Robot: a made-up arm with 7 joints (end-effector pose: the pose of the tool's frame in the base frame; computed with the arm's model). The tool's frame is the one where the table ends. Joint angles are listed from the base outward.
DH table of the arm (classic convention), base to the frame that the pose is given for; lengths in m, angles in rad. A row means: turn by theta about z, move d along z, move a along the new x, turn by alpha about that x. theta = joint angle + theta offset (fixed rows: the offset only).
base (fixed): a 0, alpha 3.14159, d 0, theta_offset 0
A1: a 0, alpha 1.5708, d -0.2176, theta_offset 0
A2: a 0, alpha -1.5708, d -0.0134, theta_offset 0
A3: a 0, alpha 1.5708, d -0.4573, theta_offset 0
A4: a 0, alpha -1.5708, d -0.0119, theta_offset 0
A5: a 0, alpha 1.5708, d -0.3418, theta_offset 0
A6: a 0, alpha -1.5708, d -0.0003, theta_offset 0
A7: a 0, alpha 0, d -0.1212, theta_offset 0
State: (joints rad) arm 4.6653 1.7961 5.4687 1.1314 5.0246 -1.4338 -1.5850
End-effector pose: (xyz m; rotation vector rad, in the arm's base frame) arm -0.1507 0.5523 -0.2220 -0.3102 -0.7389 1.3387
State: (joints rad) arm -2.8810 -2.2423 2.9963 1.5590 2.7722 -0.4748 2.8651
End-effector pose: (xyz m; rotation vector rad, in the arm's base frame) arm 0.0663 0.0722 -0.3859 1.3616 -0.1259 1.8712
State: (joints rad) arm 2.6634 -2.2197 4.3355 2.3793 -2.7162 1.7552 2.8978
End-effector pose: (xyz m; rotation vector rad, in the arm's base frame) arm 0.2506 -0.1527 -0.0798 0.2969 -0.4313 -2.0534
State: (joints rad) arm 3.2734 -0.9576 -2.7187 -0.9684 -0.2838 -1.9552 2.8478
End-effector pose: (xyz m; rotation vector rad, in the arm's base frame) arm 0.2789 0.0628 0.7686 -0.4300 1.1972 -0.5375
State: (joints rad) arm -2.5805 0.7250 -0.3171 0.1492 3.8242 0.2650 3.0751
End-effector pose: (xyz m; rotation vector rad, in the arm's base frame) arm -0.5428 0.3314 0.8762 0.9729 2.3154 0.0611
